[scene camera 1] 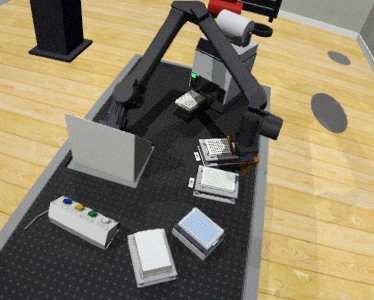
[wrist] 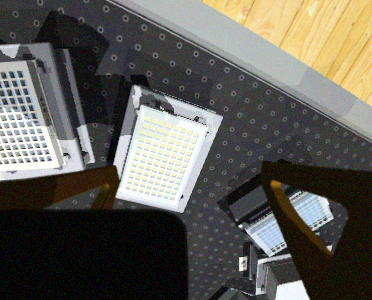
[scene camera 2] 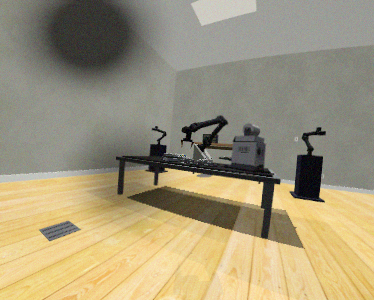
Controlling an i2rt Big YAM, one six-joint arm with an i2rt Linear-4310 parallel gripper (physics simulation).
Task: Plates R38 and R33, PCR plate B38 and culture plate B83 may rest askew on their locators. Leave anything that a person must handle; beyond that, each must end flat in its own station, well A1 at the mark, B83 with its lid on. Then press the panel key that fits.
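Note:
My gripper [scene camera 1: 240, 154] [scene camera 2: 187, 144] [wrist: 188, 172] is open and empty, pointing down above the plates near the table's right edge. A white plate with open wells [scene camera 1: 218, 146] [wrist: 20, 120] sits on a grey station beside the fingers. A plate with pale yellow wells [scene camera 1: 218, 179] [wrist: 162, 160] sits on the neighbouring station, between the fingertips in the wrist view but well below them. A blue-welled plate [scene camera 1: 201, 228] [wrist: 270, 235] rests on a dark block and looks tilted. A white block-like plate [scene camera 1: 153, 250] [wrist: 292, 291] sits on another station. Labels are unreadable; seating is hard to judge.
The key panel [scene camera 1: 82, 227] has blue [scene camera 1: 67, 201], yellow [scene camera 1: 79, 207], green [scene camera 1: 92, 213] and white [scene camera 1: 105, 220] keys. An upright grey screen [scene camera 1: 102, 147] stands behind it. A grey machine [scene camera 1: 215, 70] [scene camera 2: 248, 151] with a green light holds out a pale plate [scene camera 1: 190, 100].

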